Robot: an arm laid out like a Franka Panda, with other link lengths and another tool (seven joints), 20 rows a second.
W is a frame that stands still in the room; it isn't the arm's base.
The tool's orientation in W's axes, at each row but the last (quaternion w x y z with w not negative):
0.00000 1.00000 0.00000 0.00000
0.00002 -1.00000 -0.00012 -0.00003
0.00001 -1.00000 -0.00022 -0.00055
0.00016 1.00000 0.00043 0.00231
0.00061 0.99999 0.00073 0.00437
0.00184 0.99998 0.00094 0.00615
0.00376 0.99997 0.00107 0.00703
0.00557 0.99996 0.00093 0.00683
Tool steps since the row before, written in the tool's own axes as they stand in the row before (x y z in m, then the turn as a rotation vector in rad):
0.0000 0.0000 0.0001 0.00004 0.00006 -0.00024
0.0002 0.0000 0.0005 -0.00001 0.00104 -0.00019
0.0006 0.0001 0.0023 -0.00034 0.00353 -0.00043
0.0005 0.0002 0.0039 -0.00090 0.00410 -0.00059
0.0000 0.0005 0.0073 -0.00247 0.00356 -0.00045
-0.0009 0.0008 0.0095 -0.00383 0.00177 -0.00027
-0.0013 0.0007 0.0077 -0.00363 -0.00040 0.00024
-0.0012 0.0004 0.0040 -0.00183 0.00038 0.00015
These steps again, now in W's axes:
0.0000 0.0000 -0.0001 0.00004 -0.00006 0.00024
0.0002 0.0000 -0.0005 -0.00001 -0.00104 0.00019
0.0006 -0.0001 -0.0023 -0.00034 -0.00353 0.00043
0.0005 -0.0002 -0.0039 -0.00090 -0.00410 0.00059
0.0001 -0.0005 -0.0073 -0.00247 -0.00356 0.00043
-0.0008 -0.0008 -0.0095 -0.00383 -0.00178 0.00023
-0.0012 -0.0008 -0.0077 -0.00363 0.00039 -0.00029
-0.0011 -0.0004 -0.0040 -0.00183 -0.00039 -0.00017

